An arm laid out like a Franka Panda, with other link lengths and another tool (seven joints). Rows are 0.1 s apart.
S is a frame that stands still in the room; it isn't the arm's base.
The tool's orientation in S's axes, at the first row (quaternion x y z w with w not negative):
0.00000, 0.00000, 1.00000, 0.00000
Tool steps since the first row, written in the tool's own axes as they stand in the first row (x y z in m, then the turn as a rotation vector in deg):
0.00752, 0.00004, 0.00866, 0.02, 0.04, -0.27
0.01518, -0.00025, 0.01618, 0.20, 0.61, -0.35
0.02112, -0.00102, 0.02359, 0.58, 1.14, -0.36
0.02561, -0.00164, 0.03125, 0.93, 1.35, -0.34
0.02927, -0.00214, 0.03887, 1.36, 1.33, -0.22
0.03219, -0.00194, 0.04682, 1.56, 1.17, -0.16
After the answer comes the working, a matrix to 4 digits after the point.
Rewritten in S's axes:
-0.00752, -0.00004, 0.00866, -0.02, -0.04, -0.27
-0.01518, 0.00025, 0.01618, -0.20, -0.61, -0.35
-0.02112, 0.00102, 0.02359, -0.58, -1.14, -0.36
-0.02561, 0.00164, 0.03125, -0.93, -1.35, -0.34
-0.02927, 0.00214, 0.03887, -1.36, -1.33, -0.22
-0.03219, 0.00194, 0.04682, -1.56, -1.17, -0.16

The tool's axes in the first row as the columns of a matrix, in S's axes (rounded; the answer above uses it unrounded):
-1.0000, 0.0000, 0.0000
0.0000, -1.0000, 0.0000
0.0000, 0.0000, 1.0000

